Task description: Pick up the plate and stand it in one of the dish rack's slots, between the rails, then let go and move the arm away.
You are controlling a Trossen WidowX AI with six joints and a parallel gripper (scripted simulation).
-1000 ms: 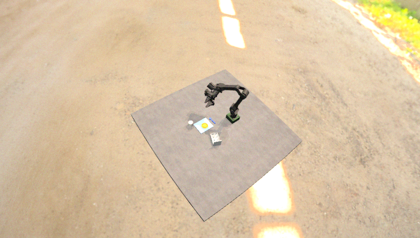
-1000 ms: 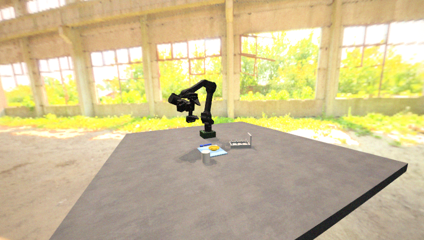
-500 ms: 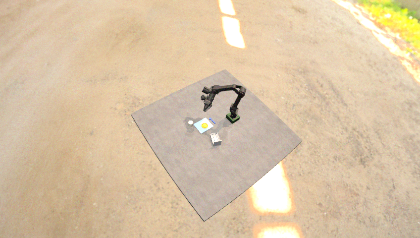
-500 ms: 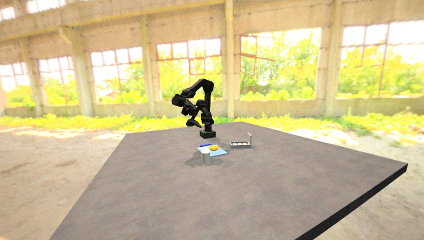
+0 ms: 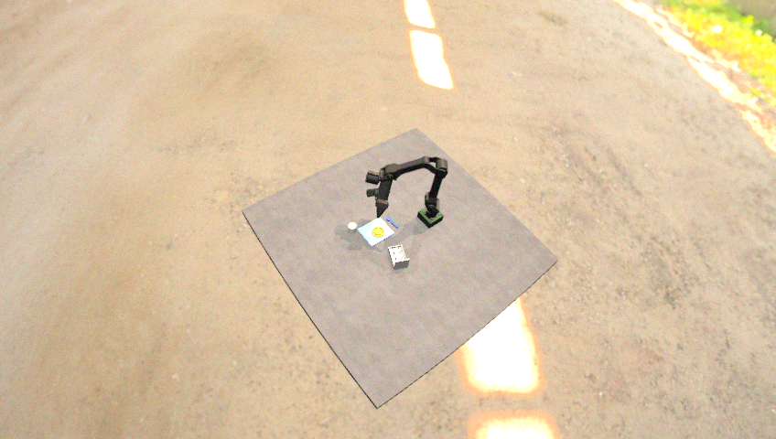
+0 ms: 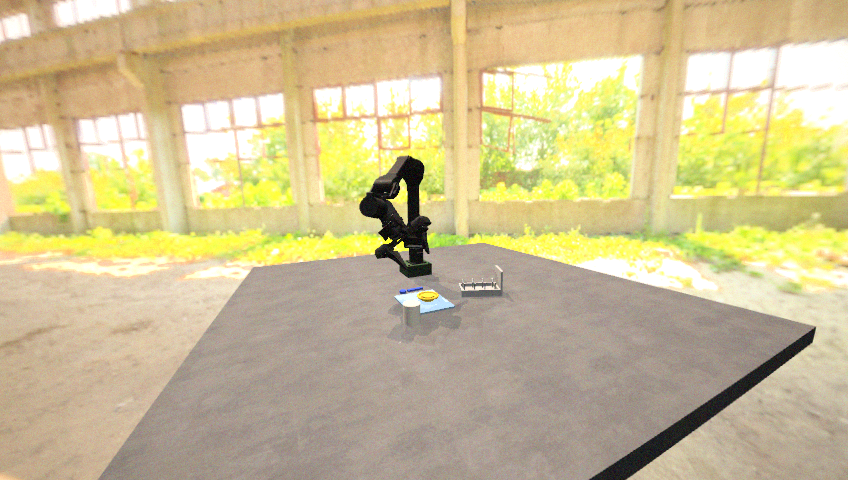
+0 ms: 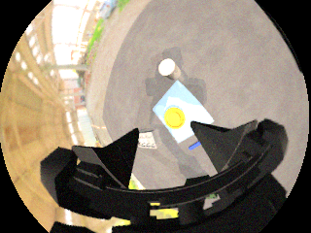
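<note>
The yellow plate is 10 mm ahead of my gripper tip, 30 mm to the left of it and 110 mm below it. Also, from my gripper tip: white cup 110 mm ahead, 70 mm to the right, 100 mm below; then grey dish rack 30 mm ahead, 200 mm to the left, 100 mm below; then light blue mat 10 mm ahead, 10 mm to the left, 120 mm below.
</note>
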